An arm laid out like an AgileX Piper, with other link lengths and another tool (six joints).
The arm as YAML. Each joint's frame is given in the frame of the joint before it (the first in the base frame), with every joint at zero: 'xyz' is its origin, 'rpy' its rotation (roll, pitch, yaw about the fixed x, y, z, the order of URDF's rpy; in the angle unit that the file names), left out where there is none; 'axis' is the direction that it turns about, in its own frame. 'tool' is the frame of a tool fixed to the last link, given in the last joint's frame.
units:
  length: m
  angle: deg
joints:
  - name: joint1
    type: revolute
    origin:
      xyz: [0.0, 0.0, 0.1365]
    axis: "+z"
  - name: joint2
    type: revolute
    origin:
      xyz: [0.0, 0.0, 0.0]
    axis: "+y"
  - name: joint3
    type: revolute
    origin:
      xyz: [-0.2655, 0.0, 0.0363]
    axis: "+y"
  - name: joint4
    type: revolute
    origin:
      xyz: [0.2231, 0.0, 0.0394]
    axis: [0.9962, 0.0, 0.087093]
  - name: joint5
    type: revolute
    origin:
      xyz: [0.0, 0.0, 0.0]
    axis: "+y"
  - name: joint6
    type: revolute
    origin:
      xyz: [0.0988, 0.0, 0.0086]
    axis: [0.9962, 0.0, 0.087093]
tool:
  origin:
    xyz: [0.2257, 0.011, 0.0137]
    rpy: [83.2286, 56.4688, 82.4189]
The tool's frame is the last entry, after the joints.
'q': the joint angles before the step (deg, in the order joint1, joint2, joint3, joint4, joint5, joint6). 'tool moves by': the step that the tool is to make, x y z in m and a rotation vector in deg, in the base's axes. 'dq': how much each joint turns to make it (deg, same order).
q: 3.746, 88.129, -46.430, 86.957, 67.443, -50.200
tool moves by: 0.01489, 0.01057, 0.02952, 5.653, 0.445, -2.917
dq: 2.045, 0.119, 0.053, 7.599, -0.572, -0.223
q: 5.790, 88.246, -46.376, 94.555, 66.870, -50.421
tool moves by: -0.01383, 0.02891, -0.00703, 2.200, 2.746, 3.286
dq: 5.619, 4.035, -0.001, 4.184, 0.001, -1.802
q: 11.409, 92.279, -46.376, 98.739, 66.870, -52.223
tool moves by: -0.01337, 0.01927, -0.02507, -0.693, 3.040, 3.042
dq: 3.759, 4.543, -0.001, 1.148, -0.268, -1.620
